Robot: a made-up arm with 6 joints.
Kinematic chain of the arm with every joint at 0, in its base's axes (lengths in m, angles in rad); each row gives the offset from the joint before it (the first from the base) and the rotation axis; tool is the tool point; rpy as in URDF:
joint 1: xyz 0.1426 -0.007 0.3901 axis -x
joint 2: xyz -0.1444 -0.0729 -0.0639 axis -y
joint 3: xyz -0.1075 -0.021 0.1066 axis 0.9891 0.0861 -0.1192
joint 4: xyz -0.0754 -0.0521 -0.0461 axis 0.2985 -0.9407 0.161
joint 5: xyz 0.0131 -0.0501 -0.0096 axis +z
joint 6: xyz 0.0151 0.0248 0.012 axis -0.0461 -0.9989 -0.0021
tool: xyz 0.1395 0.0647 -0.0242 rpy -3.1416 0 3.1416
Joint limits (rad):
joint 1: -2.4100..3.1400
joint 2: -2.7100..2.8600
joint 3: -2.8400..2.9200
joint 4: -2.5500..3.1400
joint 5: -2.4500..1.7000
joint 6: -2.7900..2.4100
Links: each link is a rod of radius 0.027 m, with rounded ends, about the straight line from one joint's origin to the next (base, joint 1, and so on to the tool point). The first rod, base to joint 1, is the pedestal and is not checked.
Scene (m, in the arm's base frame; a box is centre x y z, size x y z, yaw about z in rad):
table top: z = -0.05
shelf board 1: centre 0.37 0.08 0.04 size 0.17 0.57 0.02 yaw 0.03
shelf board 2: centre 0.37 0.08 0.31 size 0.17 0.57 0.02 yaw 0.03
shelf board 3: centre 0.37 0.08 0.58 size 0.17 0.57 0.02 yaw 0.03
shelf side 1: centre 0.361 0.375 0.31 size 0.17 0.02 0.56 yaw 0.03
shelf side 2: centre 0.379 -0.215 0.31 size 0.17 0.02 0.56 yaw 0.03
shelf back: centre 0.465 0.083 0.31 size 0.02 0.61 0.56 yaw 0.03
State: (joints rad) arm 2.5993 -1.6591 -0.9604 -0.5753 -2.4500 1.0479
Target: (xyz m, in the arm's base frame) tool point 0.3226 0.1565 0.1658
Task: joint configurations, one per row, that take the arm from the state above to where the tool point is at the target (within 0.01 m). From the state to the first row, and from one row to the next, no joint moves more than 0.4 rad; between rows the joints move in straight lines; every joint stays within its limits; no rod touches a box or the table.
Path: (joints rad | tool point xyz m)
1: 2.4729 -1.3375 -0.6645 -0.7441 -2.3316 1.2258 | 0.2633 0.2142 0.4496
2: 2.3466 -1.0160 -0.3685 -0.9129 -2.2131 1.4038 | 0.1607 0.2361 0.5055
3: 2.2202 -0.6944 -0.0726 -1.0818 -2.0947 1.5817 | 0.0615 0.1918 0.5722
4: 2.0938 -0.3728 0.2234 -1.2506 -1.9762 1.7596 | -0.0070 0.0874 0.6102
5: 2.1870 -0.4857 -0.1519 -1.1310 -2.0710 1.5720 | 0.0432 0.1976 0.5687
6: 2.2801 -0.5987 -0.5271 -1.0114 -2.1657 1.3844 | 0.0991 0.2632 0.4712
7: 2.3732 -0.7116 -0.9023 -0.8918 -2.2605 1.1969 | 0.1446 0.2674 0.3519
8: 2.4664 -0.8246 -1.2776 -0.7723 -2.3552 1.0093 | 0.1672 0.2213 0.2439
9: 2.5595 -0.9375 -1.6528 -0.6527 -2.4500 0.8217 | 0.1650 0.1518 0.1658
10: 2.8498 -1.1581 -1.5614 -0.4430 -2.4500 0.5037 | 0.2479 0.1450 0.1472
11: 3.1400 -1.3787 -1.4701 -0.2334 -2.4500 0.1856 | 0.3226 0.1565 0.1658

